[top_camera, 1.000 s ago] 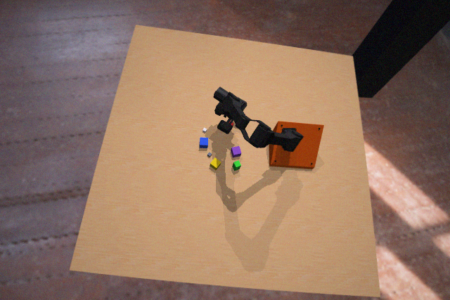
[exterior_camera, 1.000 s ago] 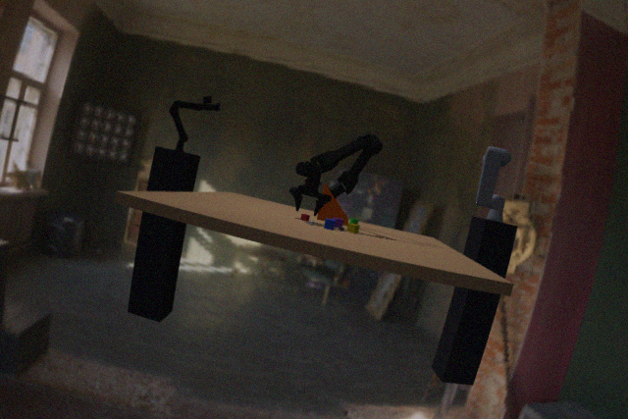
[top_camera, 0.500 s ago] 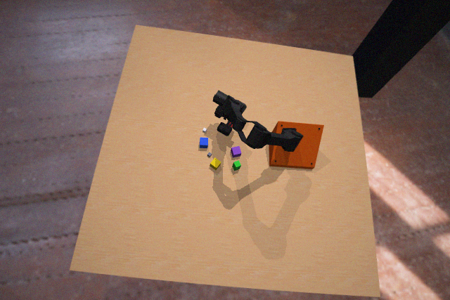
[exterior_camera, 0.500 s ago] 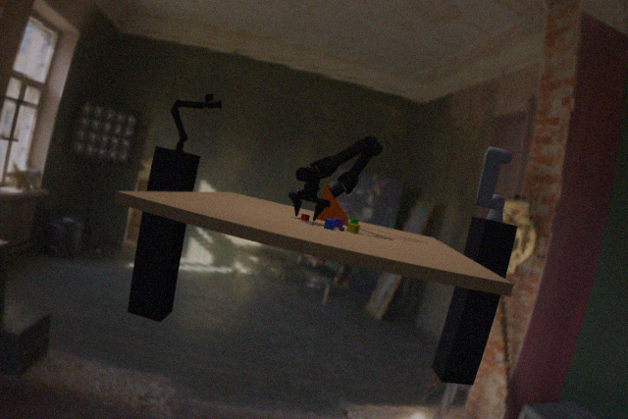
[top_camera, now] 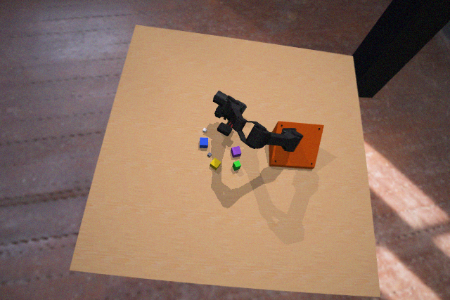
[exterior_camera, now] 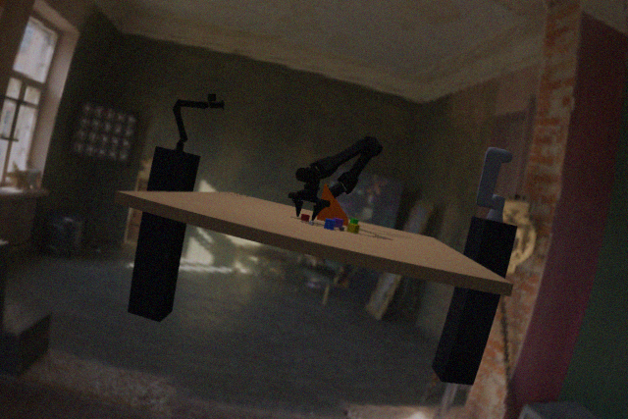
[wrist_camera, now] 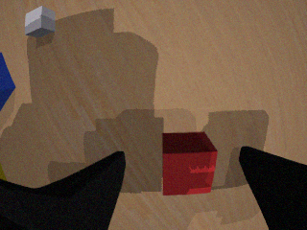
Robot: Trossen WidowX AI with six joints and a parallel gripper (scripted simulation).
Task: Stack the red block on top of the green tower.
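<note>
Now: the purple block 150 mm to the left of my gripper tip, 20 mm behind it and 10 mm above it. Also, from my gripper tip: red block (10 mm above); tiny white cube (120 mm ahead, 30 mm to the left); blue block (130 mm ahead, 100 mm to the left, 10 mm above).
</note>
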